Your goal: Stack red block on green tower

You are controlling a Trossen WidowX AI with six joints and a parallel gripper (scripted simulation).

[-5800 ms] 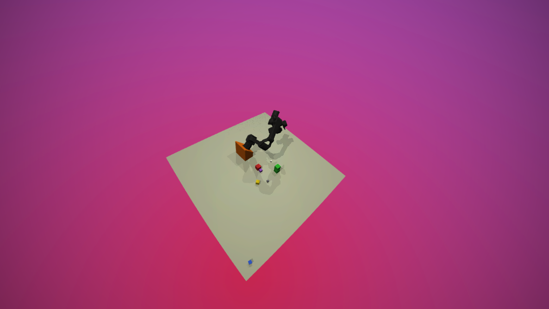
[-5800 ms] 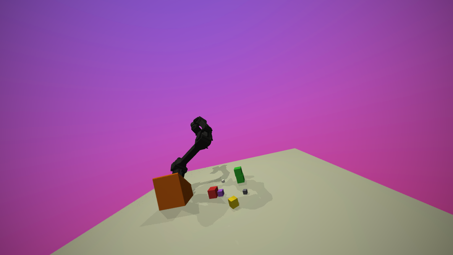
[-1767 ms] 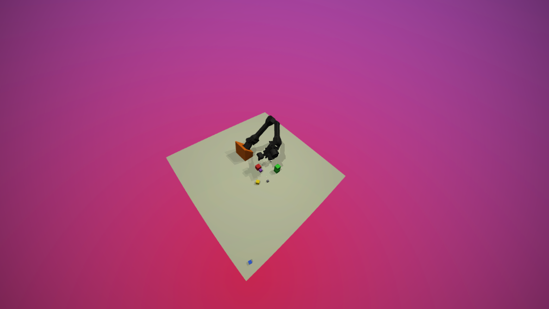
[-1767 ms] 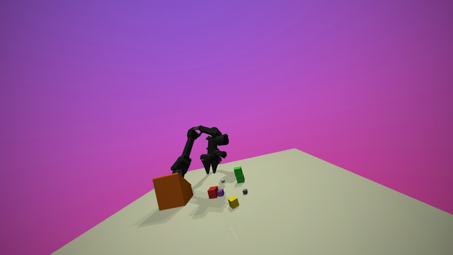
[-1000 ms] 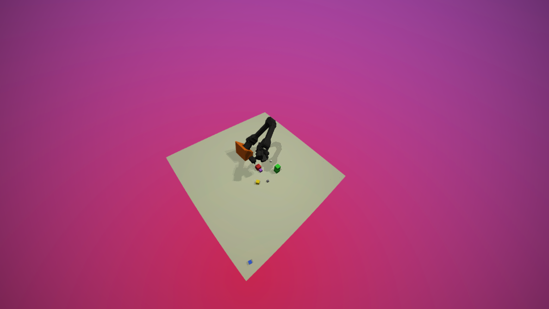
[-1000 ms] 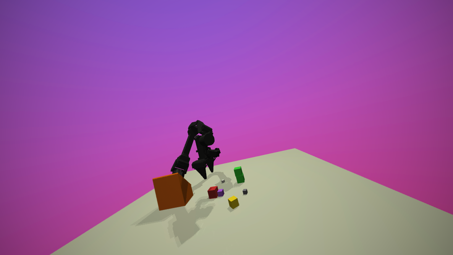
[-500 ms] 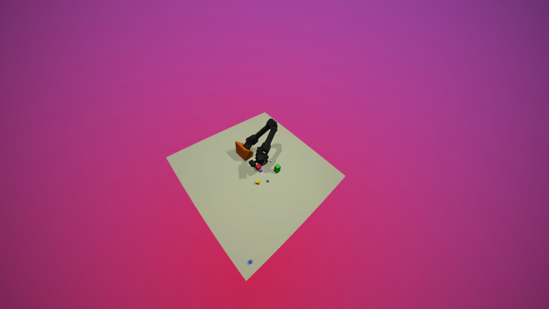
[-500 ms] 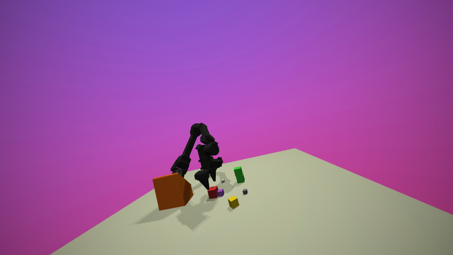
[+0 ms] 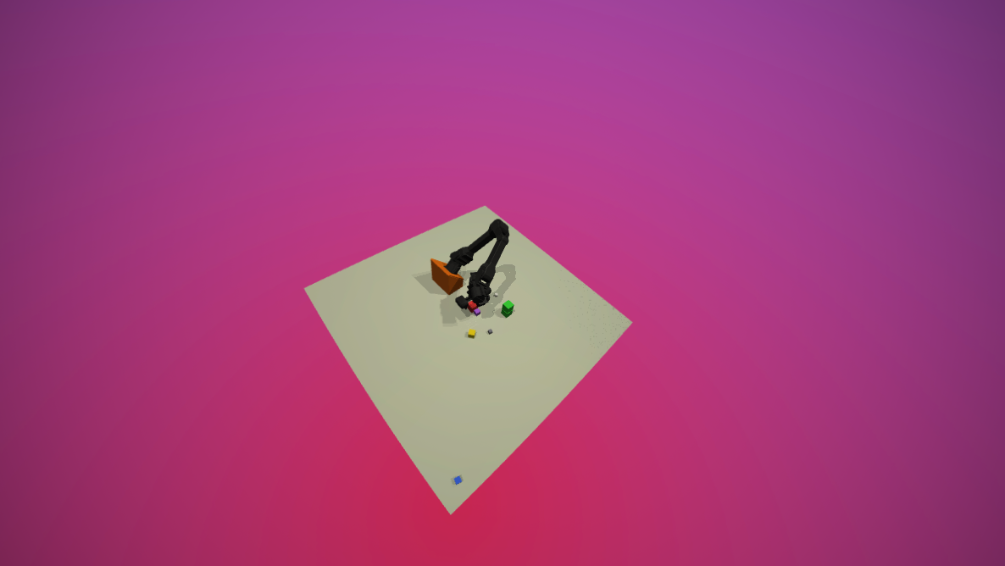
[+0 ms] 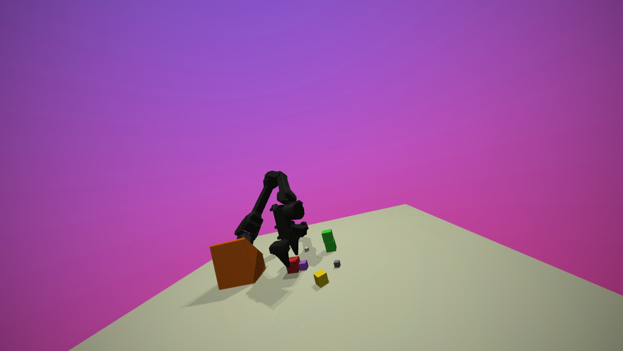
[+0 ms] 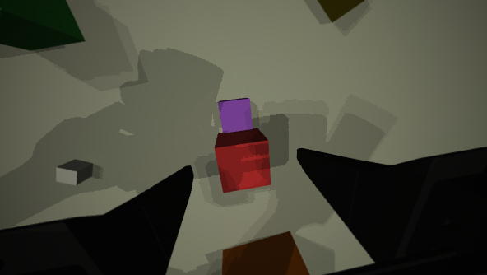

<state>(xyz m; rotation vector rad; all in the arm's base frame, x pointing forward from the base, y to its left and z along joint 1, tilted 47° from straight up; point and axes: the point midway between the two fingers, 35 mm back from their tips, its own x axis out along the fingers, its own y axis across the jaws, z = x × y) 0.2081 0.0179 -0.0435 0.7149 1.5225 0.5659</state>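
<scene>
My gripper tip is now 20 mm above the red block. Also, from my gripper tip: yellow cube: 120 mm ahead, 110 mm to the right, 20 mm below; then tiny white cube: 20 mm ahead, 160 mm to the left, 30 mm below; then small purple cube: 40 mm ahead, 20 mm below.
</scene>
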